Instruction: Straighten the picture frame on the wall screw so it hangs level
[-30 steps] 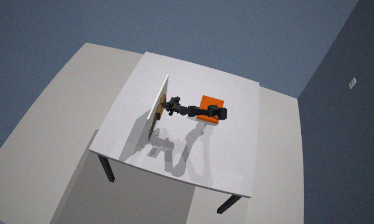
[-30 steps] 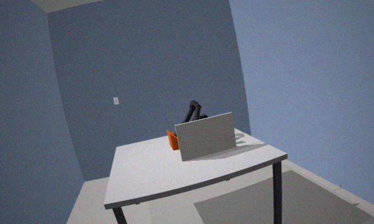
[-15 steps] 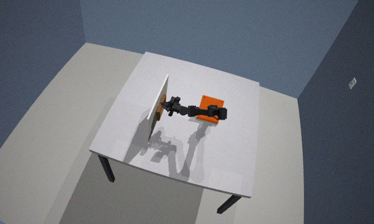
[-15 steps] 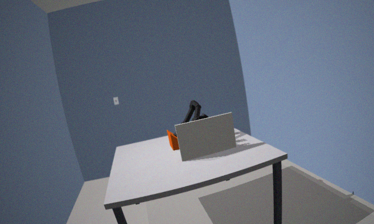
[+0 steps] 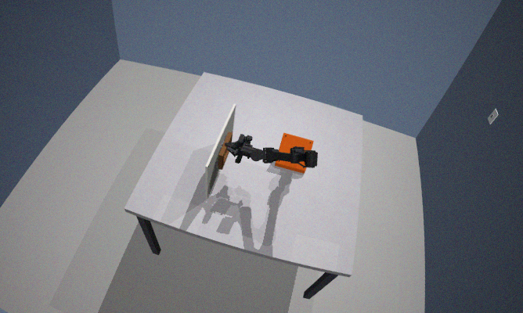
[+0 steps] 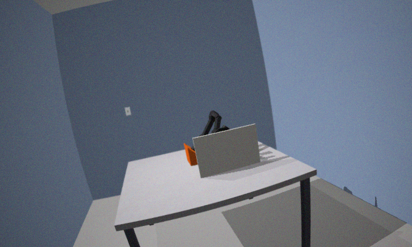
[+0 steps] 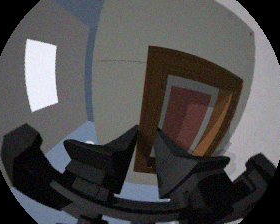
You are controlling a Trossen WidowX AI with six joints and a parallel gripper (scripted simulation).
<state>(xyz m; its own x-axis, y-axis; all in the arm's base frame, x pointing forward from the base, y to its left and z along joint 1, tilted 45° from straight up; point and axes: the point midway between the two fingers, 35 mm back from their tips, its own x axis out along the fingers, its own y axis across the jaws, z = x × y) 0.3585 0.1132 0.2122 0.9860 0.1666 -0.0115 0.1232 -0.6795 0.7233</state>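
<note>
My gripper tip is now 50 mm above the brown wooden picture frame. From my gripper tip the other things lie so: white wall panel (60 mm below, 20 mm ahead).
</note>
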